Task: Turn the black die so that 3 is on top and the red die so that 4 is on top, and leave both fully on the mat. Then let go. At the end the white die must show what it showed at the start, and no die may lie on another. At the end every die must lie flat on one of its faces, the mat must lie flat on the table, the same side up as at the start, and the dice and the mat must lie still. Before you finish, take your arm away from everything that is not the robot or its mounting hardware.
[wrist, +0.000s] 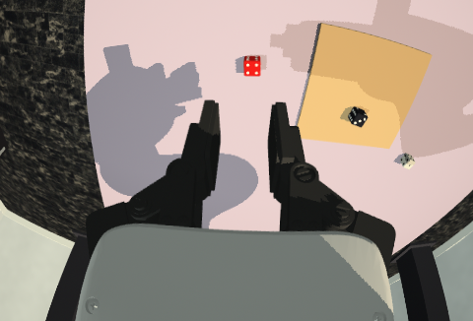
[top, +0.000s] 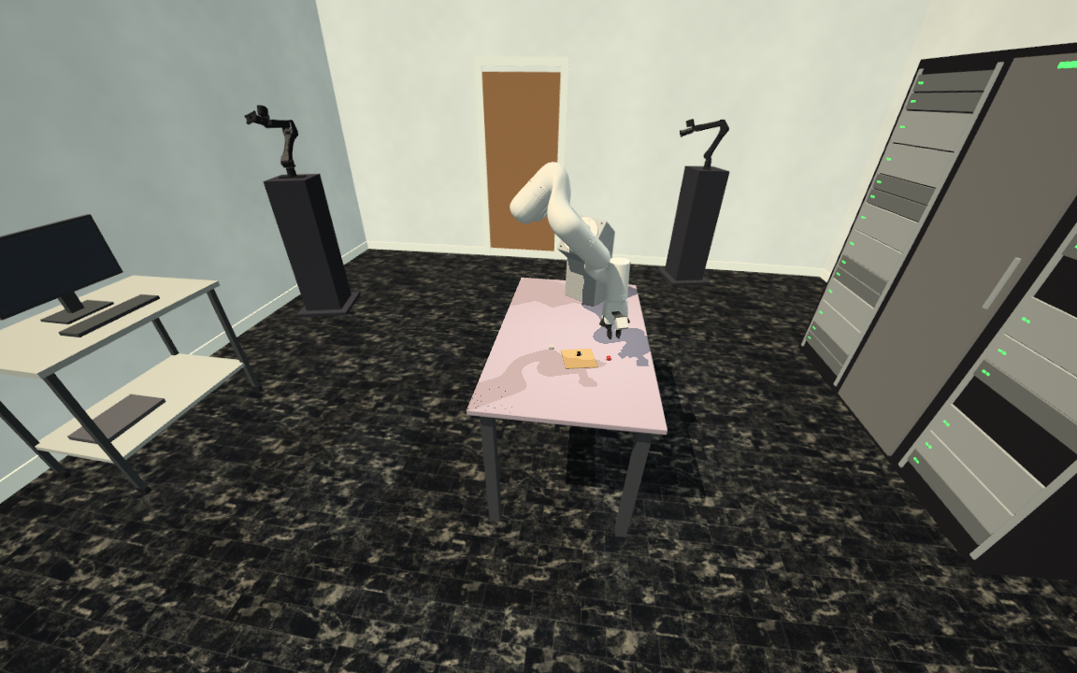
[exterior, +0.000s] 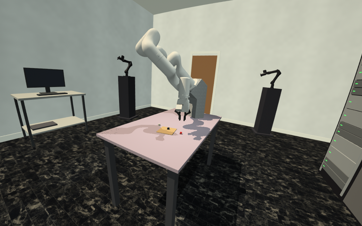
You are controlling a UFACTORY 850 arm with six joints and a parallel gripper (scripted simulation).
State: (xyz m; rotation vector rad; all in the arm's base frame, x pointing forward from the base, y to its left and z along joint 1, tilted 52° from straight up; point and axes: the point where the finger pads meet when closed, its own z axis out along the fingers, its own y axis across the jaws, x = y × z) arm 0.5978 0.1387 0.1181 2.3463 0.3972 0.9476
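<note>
Now: the red die 140 mm below my hand and 10 mm behind it. Also, from my hand: mat: 140 mm below, 130 mm to the right, 30 mm behind; white die: 250 mm to the right, 140 mm below, 120 mm behind; black die: 130 mm to the right, 130 mm below, 60 mm behind.
</note>
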